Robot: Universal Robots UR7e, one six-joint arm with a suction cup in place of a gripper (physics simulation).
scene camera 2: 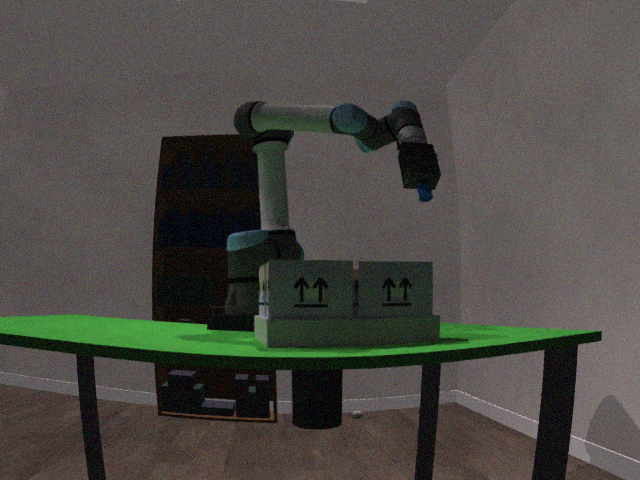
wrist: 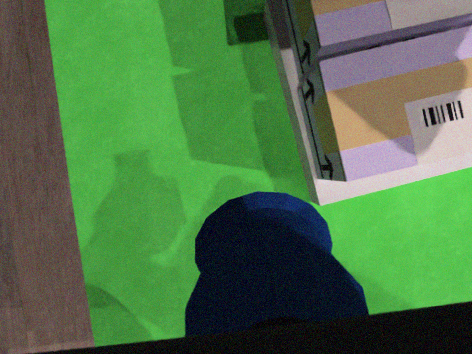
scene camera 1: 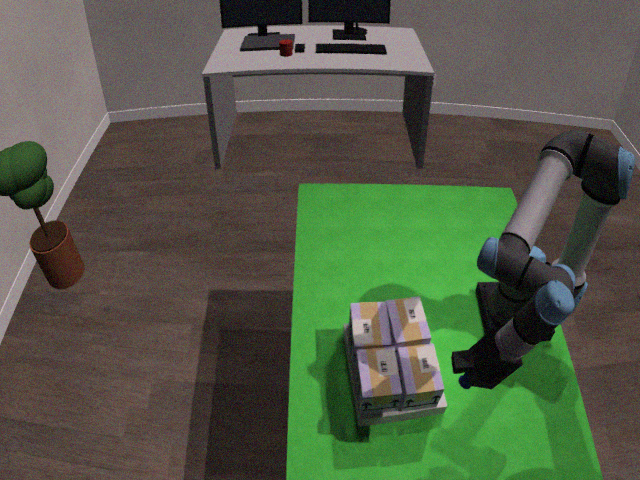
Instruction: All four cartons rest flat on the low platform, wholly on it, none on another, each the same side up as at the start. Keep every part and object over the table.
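Where they show: hand at its tool point: (scene camera 2: 426,197) (wrist: 263,253) (scene camera 1: 465,382); arm's base at its link origin: (scene camera 2: 251,314) (scene camera 1: 508,307).
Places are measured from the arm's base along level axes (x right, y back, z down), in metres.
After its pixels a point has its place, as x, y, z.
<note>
Four upright cartons stand side by side on the low platform (scene camera 1: 403,415) {-0.310, -0.401, 0.008} (scene camera 2: 351,331) {-0.138, -0.523, 0.018} (wrist: 360,187) {-0.260, -0.290, -0.004}: back left (scene camera 1: 370,324) {-0.076, -0.468, -0.106} (scene camera 2: 310,289) {-0.069, -0.515, -0.055}, back right (scene camera 1: 408,320) {-0.076, -0.364, -0.105}, slightly turned, front left (scene camera 1: 379,373) {-0.232, -0.466, -0.105} (scene camera 2: 395,289) {-0.222, -0.515, -0.055} (wrist: 350,25) {-0.272, -0.429, -0.105} and front right (scene camera 1: 420,369) {-0.235, -0.360, -0.105} (wrist: 380,120) {-0.267, -0.351, -0.105}. None lies on another. Narrow gaps separate them. In the wrist view, platform rim shows beside the front right carton. The back right carton's base is hidden. My gripper (scene camera 1: 464,381) (scene camera 2: 425,194) (wrist: 262,235), a blue suction cup, is open, tilted and bare, high above the table to the right of the front right carton.
The green table (scene camera 1: 392,232) {0.416, -0.304, 0.044} (scene camera 2: 129,335) {0.271, -0.438, 0.044} (wrist: 125,100) {-0.507, -0.460, 0.044} bears the platform and the arm's base at the right in scene camera 1. The table's edge and the floor (wrist: 30,200) show at the wrist view's left. A desk (scene camera 1: 310,62) stands beyond the table.
</note>
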